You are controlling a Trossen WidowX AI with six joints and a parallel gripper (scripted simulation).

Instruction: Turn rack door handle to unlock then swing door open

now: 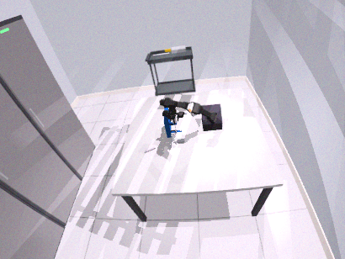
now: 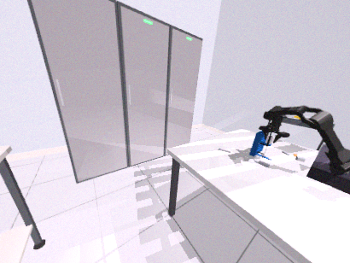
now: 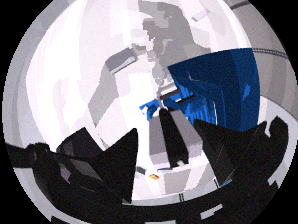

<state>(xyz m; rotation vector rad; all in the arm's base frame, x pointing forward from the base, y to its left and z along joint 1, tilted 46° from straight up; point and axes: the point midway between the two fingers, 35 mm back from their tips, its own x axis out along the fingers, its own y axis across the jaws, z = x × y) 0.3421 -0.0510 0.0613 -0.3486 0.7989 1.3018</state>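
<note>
Right now my gripper tip is 10 mm to the left of the handle bar and 30 mm above it.
</note>
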